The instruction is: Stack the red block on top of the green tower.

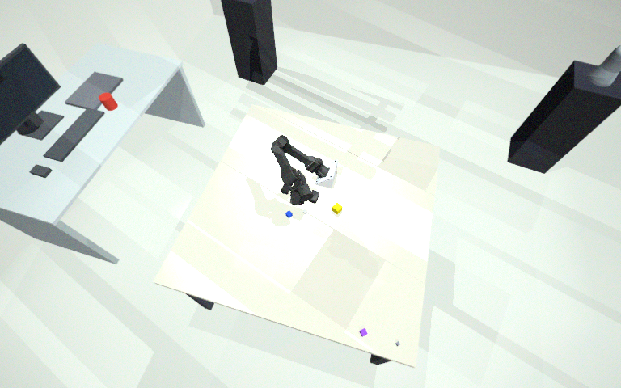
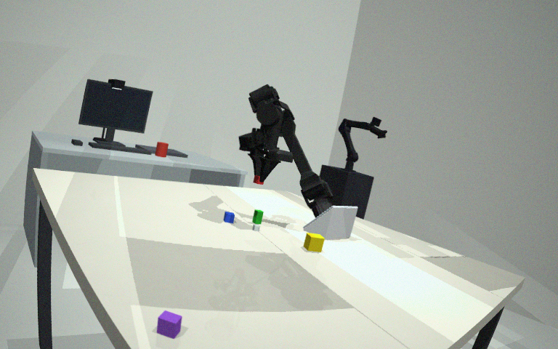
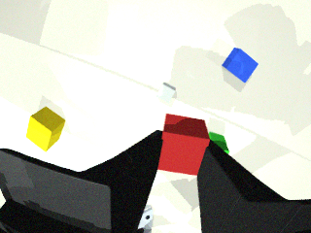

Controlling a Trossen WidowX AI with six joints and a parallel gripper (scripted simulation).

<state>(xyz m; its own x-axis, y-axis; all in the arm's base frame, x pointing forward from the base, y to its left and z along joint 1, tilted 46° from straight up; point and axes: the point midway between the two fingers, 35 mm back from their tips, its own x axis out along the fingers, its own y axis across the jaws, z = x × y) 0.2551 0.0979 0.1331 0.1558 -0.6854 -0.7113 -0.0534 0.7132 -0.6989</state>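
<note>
My gripper tip is now 13 cm above the blue block, 6 cm to the left of it and 4 cm short of it. The rest, counted from my gripper tip: yellow block 17 cm to the left, 12 cm below, 10 cm behind; then purple block 52 cm to the left, 45 cm ahead, 13 cm below; then red block right at my gripper tip.
</note>
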